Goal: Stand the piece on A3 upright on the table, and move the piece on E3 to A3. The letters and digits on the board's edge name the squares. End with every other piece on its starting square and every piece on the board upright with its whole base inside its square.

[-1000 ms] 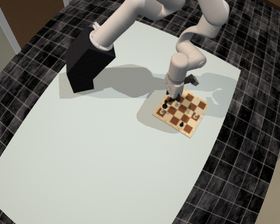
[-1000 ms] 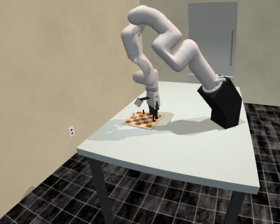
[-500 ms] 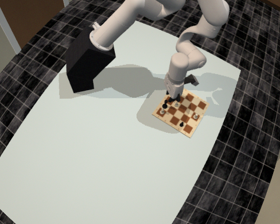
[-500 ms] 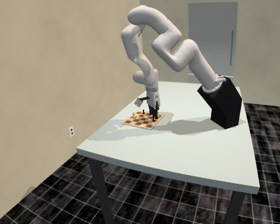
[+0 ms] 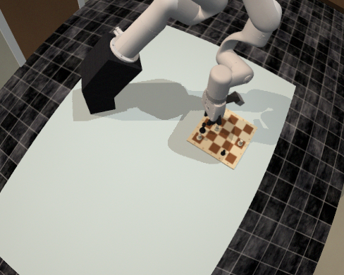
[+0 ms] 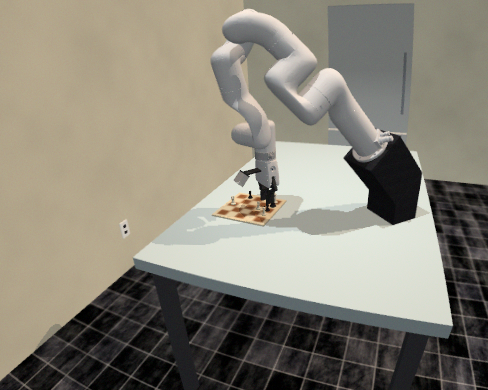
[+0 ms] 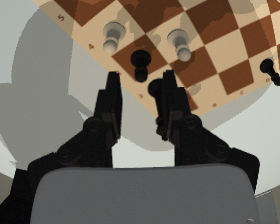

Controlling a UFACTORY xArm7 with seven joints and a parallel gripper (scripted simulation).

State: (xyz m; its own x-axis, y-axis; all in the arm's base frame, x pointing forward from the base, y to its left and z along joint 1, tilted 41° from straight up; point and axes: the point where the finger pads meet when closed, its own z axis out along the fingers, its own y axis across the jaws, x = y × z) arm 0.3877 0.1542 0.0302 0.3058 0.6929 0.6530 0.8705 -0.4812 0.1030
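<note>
My hand is 1 cm short of the tall black piece, 4 cm to the left of it and 3 cm above it. Also, from my hand: white piece 15 cm ahead, 4 cm to the left, 4 cm below; then chessboard 7 cm ahead, 2 cm to the left, 6 cm below.
</note>
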